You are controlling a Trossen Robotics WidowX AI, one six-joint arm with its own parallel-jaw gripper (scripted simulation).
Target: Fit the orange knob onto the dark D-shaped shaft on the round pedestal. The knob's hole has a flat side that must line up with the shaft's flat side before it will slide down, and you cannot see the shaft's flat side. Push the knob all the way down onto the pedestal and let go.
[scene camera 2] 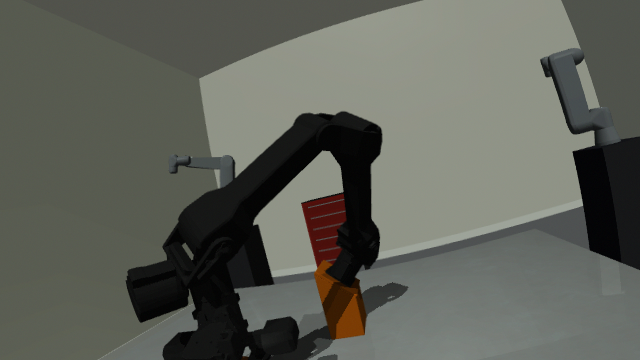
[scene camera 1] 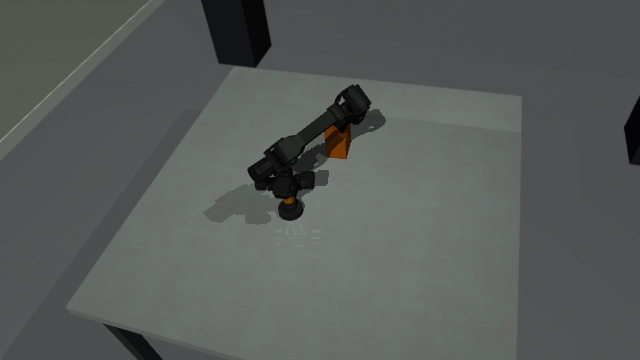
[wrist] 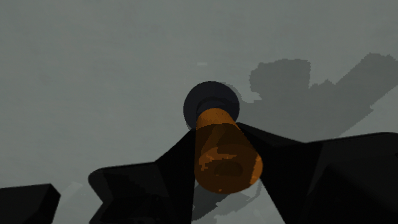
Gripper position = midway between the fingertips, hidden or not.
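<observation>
My gripper [scene camera 1: 288, 197] is carrying an orange knob, and I can see the gripper in the wrist view [wrist: 215, 129] as well. There is also a pedestal [wrist: 211, 94].
</observation>
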